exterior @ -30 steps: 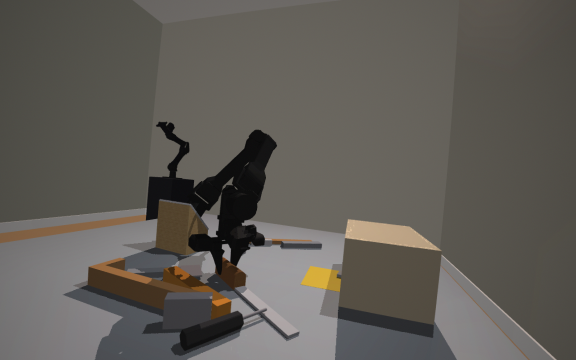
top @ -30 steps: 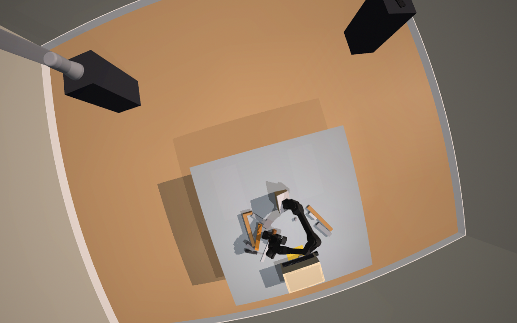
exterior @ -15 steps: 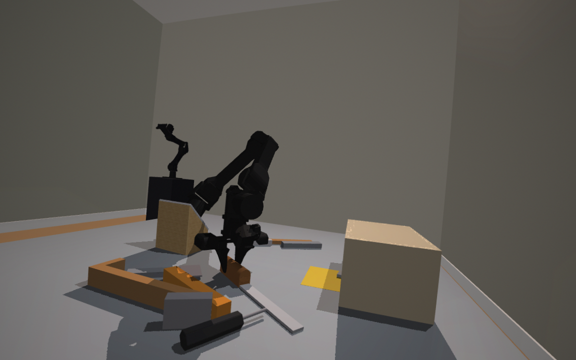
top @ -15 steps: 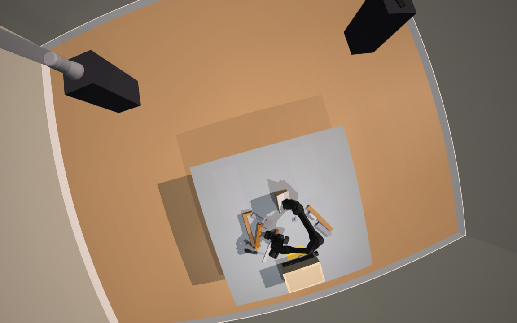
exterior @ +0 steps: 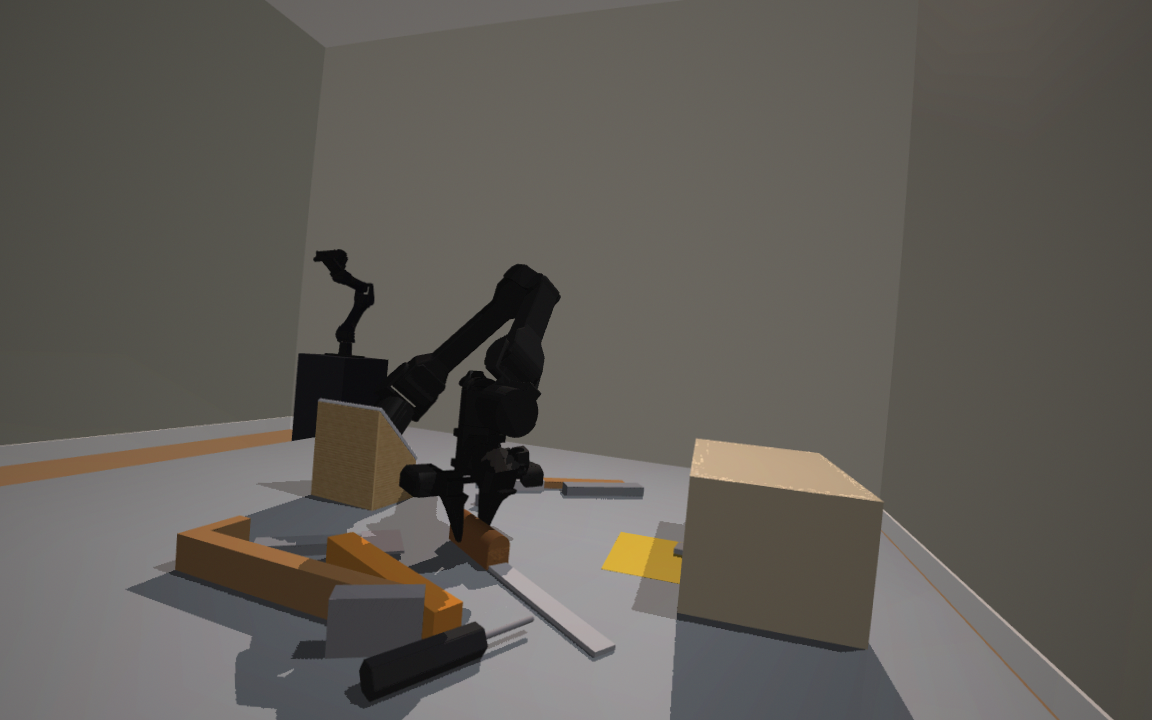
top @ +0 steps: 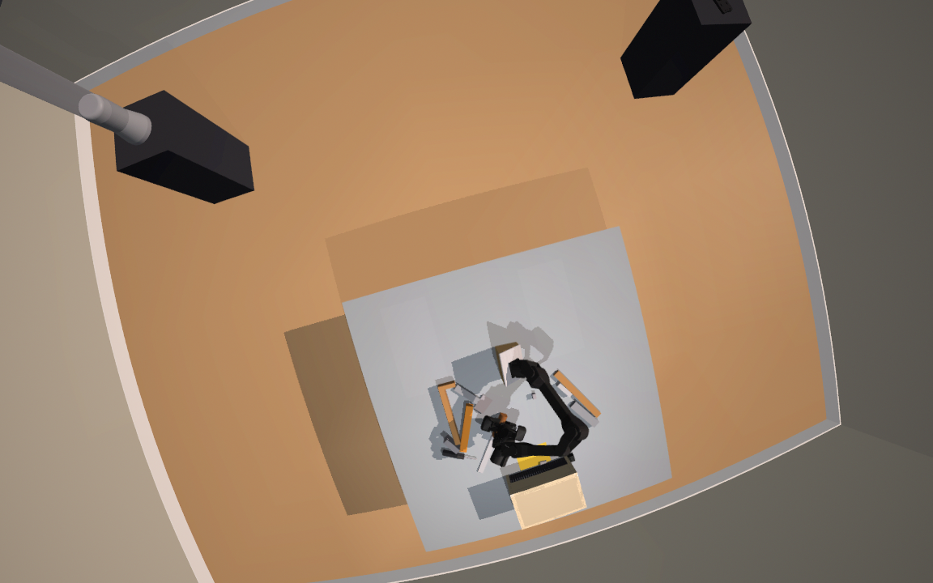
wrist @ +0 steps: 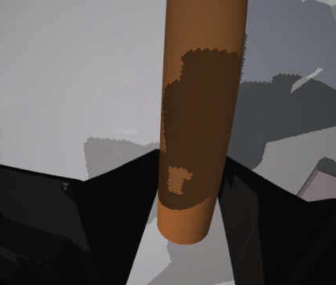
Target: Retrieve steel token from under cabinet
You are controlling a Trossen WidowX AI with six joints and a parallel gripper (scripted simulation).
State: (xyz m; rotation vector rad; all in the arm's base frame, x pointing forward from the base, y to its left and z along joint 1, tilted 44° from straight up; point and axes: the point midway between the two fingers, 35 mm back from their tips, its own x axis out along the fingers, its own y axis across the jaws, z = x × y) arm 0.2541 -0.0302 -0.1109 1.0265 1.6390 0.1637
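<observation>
The orange stick is 3 cm behind my gripper tip and 36 cm to the left of it. The rest, counted from my gripper tip: grey cube (8 cm behind, 17 cm to the left); grey t-shaped piece (12 cm behind, 9 cm to the right); grey block (5 cm ahead, 24 cm to the right, 1 cm above).
</observation>
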